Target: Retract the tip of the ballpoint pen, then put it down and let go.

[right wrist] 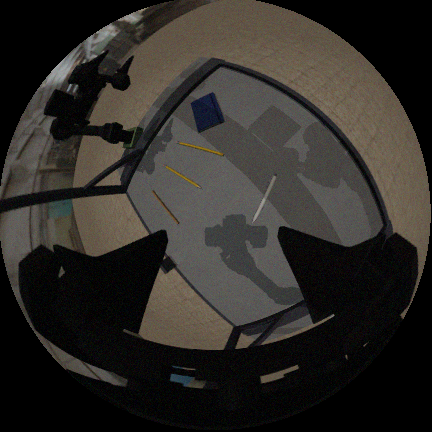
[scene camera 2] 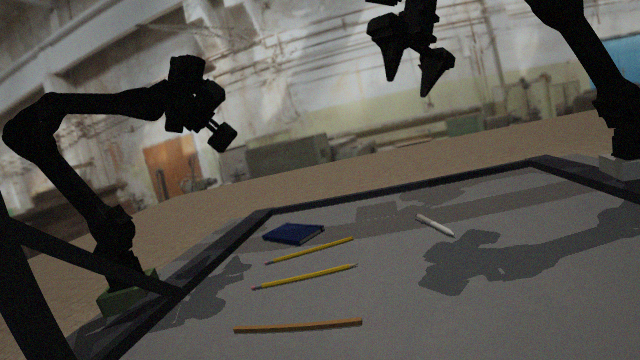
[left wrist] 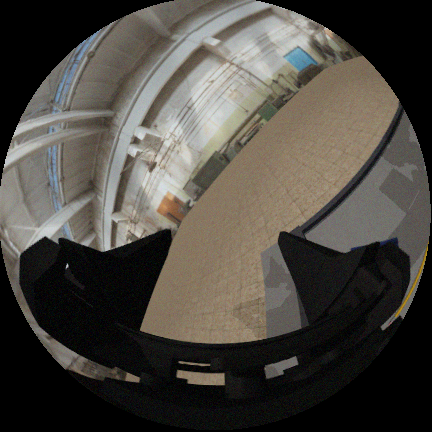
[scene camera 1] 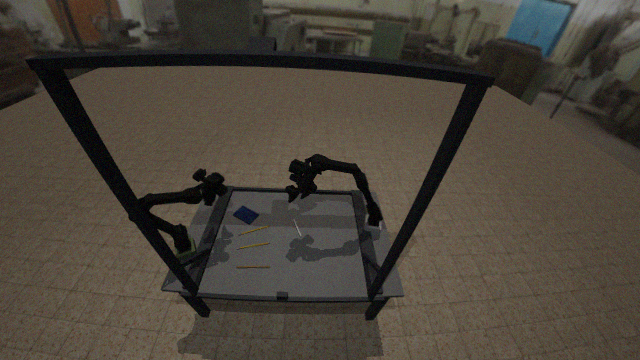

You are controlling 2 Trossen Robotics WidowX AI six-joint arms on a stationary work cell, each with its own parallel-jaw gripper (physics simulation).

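A white ballpoint pen lies flat on the grey table, its narrower end toward the lower right in scene camera 2. Whether its tip is out is too small to tell. My right gripper is open and empty, high above the table, fingers pointing down; the pen shows ahead of its fingertips in the right wrist view. My left gripper is open and empty, raised over the table's left side, away from the pen. The pen does not show in the left wrist view.
A dark blue notebook lies left of the pen in scene camera 1. Two yellow pencils and an orange-brown stick lie nearer the front. Dark frame posts stand at the table's sides.
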